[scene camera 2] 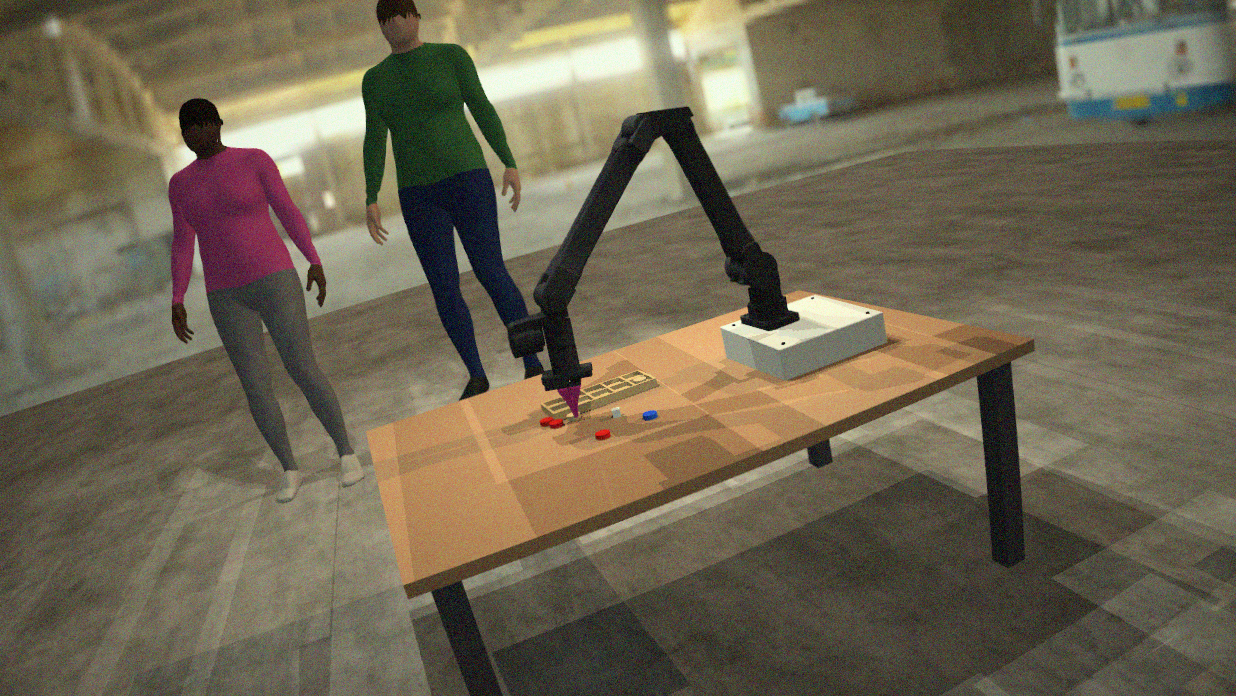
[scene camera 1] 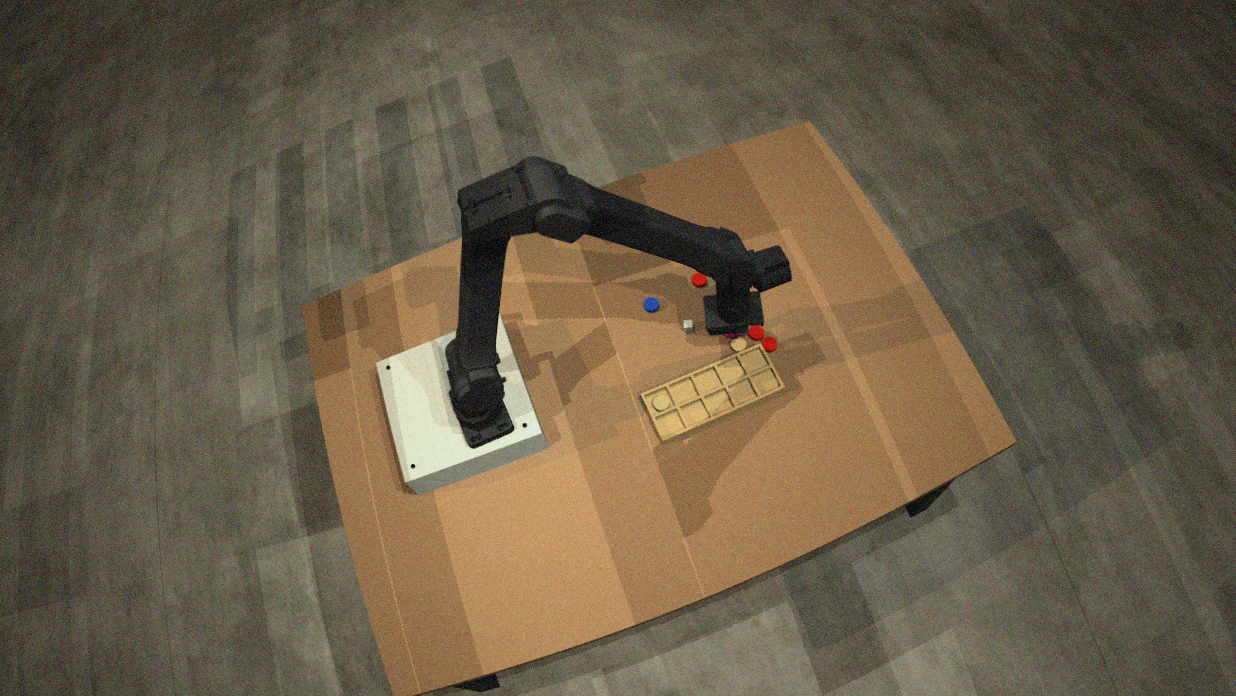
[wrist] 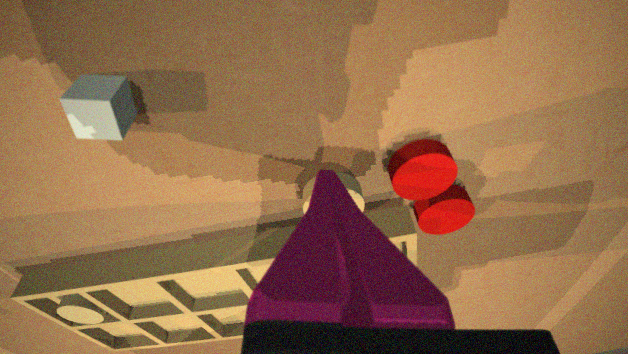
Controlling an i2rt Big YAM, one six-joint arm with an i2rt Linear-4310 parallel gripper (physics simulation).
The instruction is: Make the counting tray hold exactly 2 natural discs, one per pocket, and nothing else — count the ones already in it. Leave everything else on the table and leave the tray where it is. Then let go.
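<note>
The counting tray (scene camera 1: pixel 723 414) (scene camera 2: pixel 605 401) (wrist: pixel 150 257) is a wooden tray with two rows of pockets. One natural disc (scene camera 1: pixel 660 402) (scene camera 2: pixel 640 377) (wrist: pixel 80 314) lies in an end pocket; part of the tray is hidden by the fingers in the wrist view. Another natural disc (scene camera 1: pixel 737 344) (wrist: pixel 356 199) lies on the table close beside the tray's long side. My gripper (scene camera 2: pixel 576 415) (wrist: pixel 324 180) is shut and empty, pointing down, its magenta fingertips together above this loose disc and partly covering it in the wrist view.
Two red discs (scene camera 1: pixel 755 332) (scene camera 1: pixel 769 344) (wrist: pixel 424 175) (wrist: pixel 445 215) lie together near the tray's far end corner. A third red disc (scene camera 1: pixel 698 280) (scene camera 2: pixel 602 434), a blue disc (scene camera 1: pixel 651 304) (scene camera 2: pixel 650 415) and a light grey cube (scene camera 1: pixel 688 325) (scene camera 2: pixel 615 413) (wrist: pixel 97 110) lie on the table.
</note>
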